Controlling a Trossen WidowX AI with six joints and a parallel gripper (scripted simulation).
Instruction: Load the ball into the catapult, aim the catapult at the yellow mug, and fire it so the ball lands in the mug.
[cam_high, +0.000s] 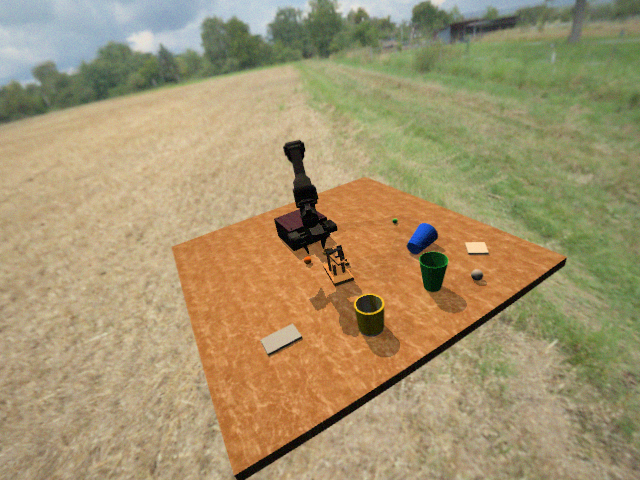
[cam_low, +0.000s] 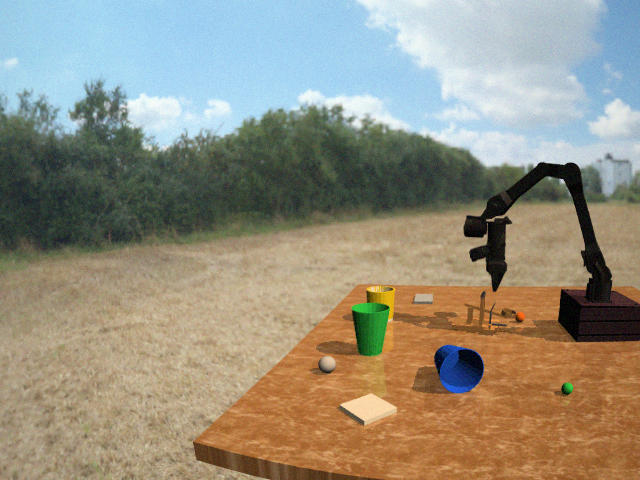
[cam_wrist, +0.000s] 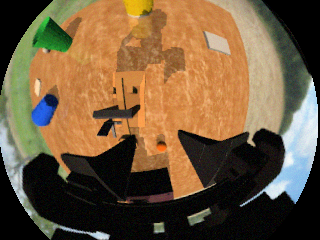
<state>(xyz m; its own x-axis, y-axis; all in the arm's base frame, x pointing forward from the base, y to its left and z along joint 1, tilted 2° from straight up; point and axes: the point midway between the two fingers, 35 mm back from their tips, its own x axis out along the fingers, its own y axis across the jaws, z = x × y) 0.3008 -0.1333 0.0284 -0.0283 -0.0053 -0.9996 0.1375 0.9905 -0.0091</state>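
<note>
The orange ball is 9 cm below my gripper tip and 9 cm behind it. Also, from my gripper tip: wooden catapult: 8 cm to the left, 6 cm below, 2 cm ahead; then yellow mug: 36 cm ahead, 8 cm below, 3 cm to the right; then grey tile: 28 cm to the right, 22 cm ahead, 10 cm below.
</note>
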